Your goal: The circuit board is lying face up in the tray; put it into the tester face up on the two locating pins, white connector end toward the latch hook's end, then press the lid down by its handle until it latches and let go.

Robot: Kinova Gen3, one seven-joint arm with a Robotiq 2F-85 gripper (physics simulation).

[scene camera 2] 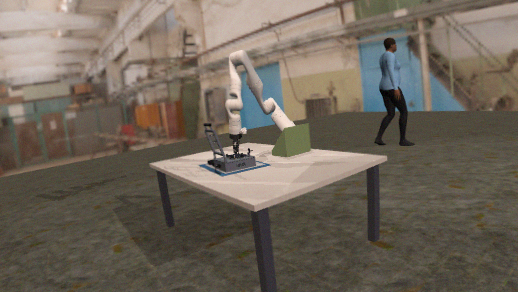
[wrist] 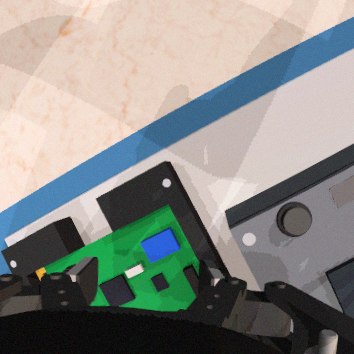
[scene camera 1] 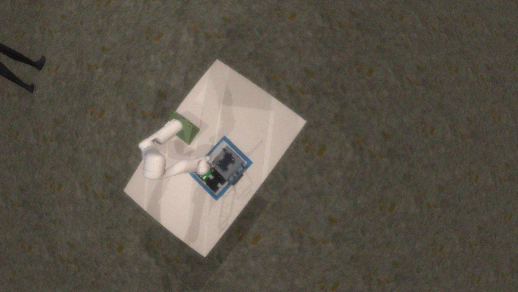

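Seen in the pictures: gripper, fingertip midpoint: [wrist: 148, 275]; arm's base at its link origin: [scene camera 2: 292, 135] [scene camera 1: 178, 125].
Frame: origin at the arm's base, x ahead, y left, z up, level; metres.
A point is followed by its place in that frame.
The green circuit board [wrist: 140, 258] @(x 0.347, y -0.142, z -0.098 m) [scene camera 1: 206, 176] @(x 0.381, y -0.188, z -0.098 m) lies face up in the black tray [wrist: 140, 194] @(x 0.314, y -0.116, z -0.090 m) [scene camera 1: 218, 183] @(x 0.486, y -0.175, z -0.100 m), its blue and black chips showing. My gripper [wrist: 148, 275] @(x 0.355, y -0.137, z -0.082 m) [scene camera 1: 204, 173] @(x 0.355, y -0.137, z -0.082 m) [scene camera 2: 236, 152] @(x 0.355, y -0.137, z -0.082 m) is open and low over the tray, with one finger on each side of the board and nothing clamped. The grey tester [wrist: 309, 246] @(x 0.379, y -0.056, z -0.058 m) [scene camera 1: 227, 160] @(x 0.443, y 0.013, z -0.049 m) [scene camera 2: 237, 164] @(x 0.484, y 0.080, z -0.082 m) stands right beside the tray. Its lid [scene camera 2: 214, 141] @(x 0.568, y 0.008, z 0.056 m) stands open and upright, with the handle [scene camera 2: 207, 125] @(x 0.594, y 0.001, z 0.148 m) at the top. The tester's locating pins are out of the wrist view.
Tray and tester sit on a blue-edged mat [wrist: 197, 116] @(x 0.291, y -0.060, z -0.116 m) [scene camera 1: 216, 197] @(x 0.536, y -0.278, z -0.116 m) [scene camera 2: 207, 168] @(x 0.561, y -0.147, z -0.116 m) on the white table [scene camera 1: 235, 101] @(x 0.209, y 0.404, z -0.118 m) [scene camera 2: 289, 178] @(x 0.434, y 0.448, z -0.118 m). The arm's green pedestal [scene camera 1: 187, 127] @(x 0.085, y 0.033, z 0.032 m) [scene camera 2: 291, 141] @(x 0.071, y 0.065, z -0.027 m) stands at the table edge. A person [scene camera 2: 391, 90] walks on the floor beyond.
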